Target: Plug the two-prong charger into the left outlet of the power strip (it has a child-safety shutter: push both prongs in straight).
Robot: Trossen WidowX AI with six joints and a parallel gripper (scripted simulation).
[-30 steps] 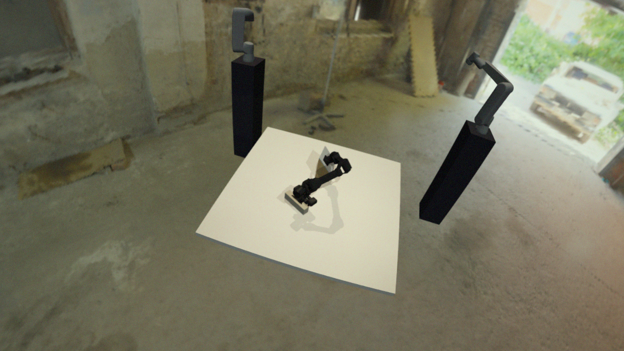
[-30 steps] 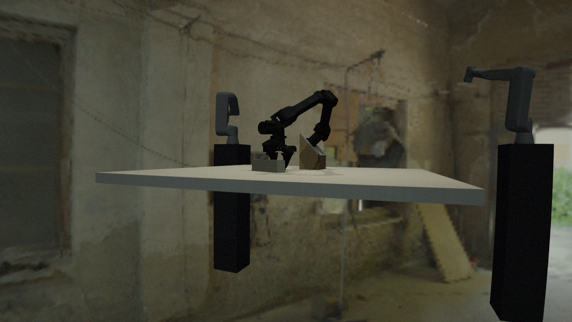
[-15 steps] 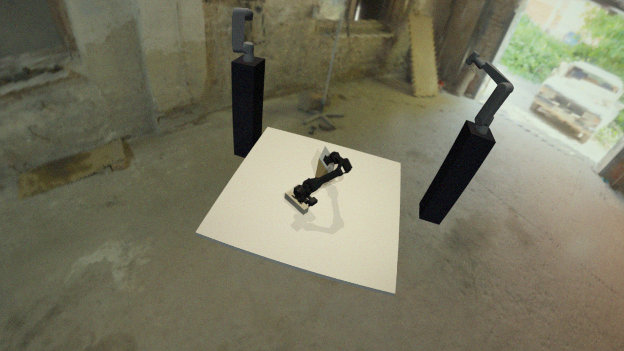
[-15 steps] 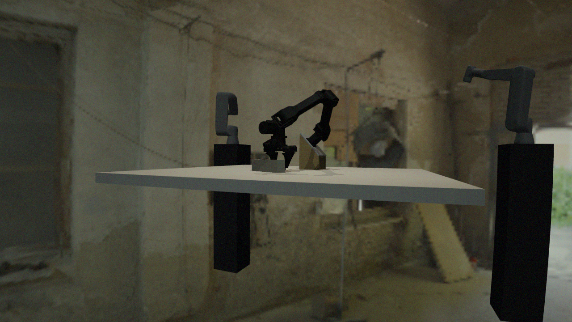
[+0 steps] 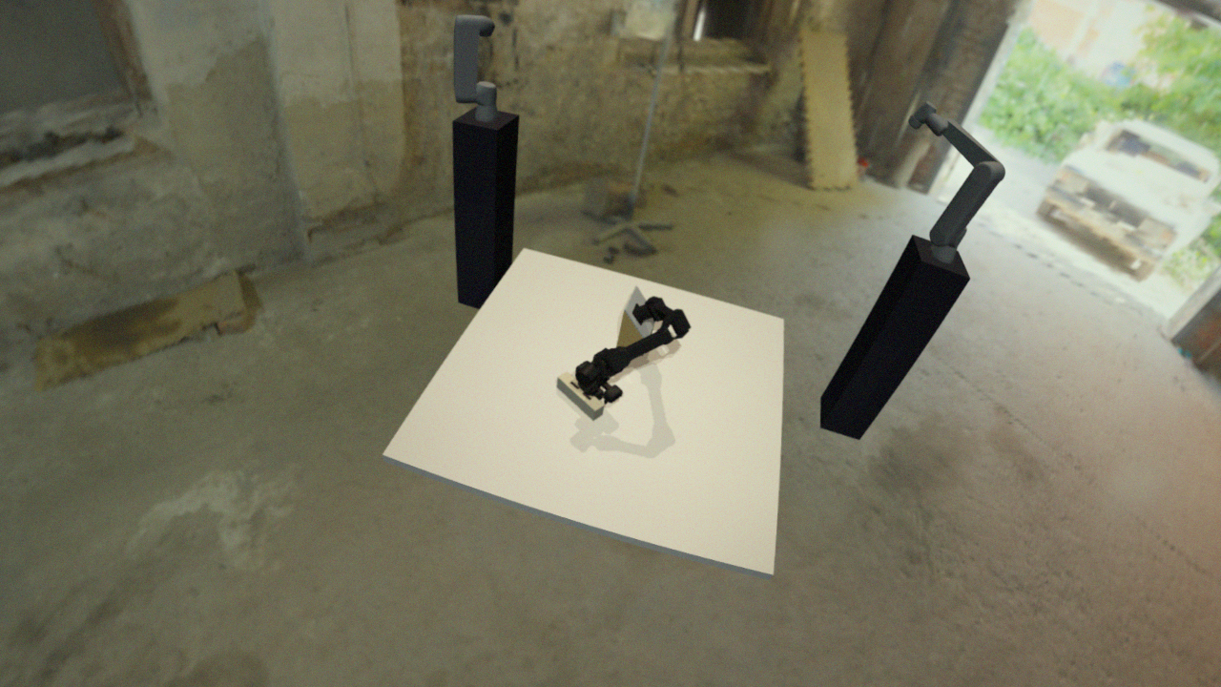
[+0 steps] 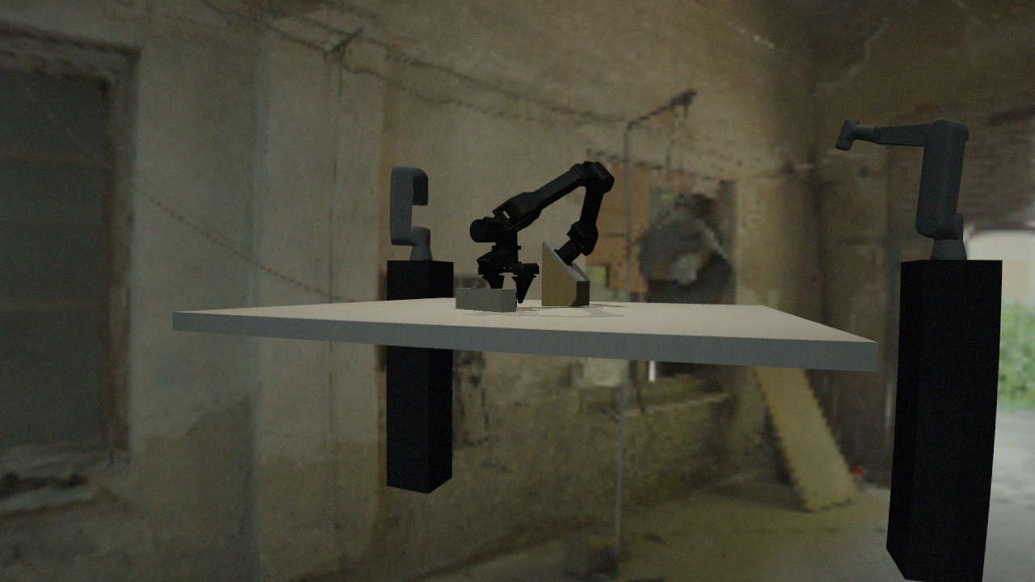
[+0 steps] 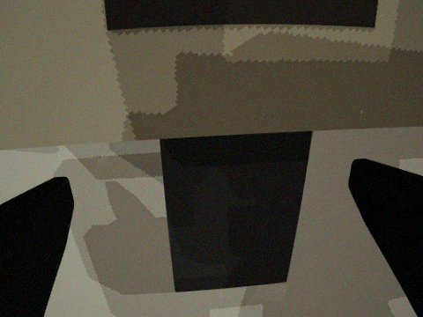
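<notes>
My gripper tip is 2 cm short of the charger, 1 cm to the left of it and 1 cm below it.
</notes>
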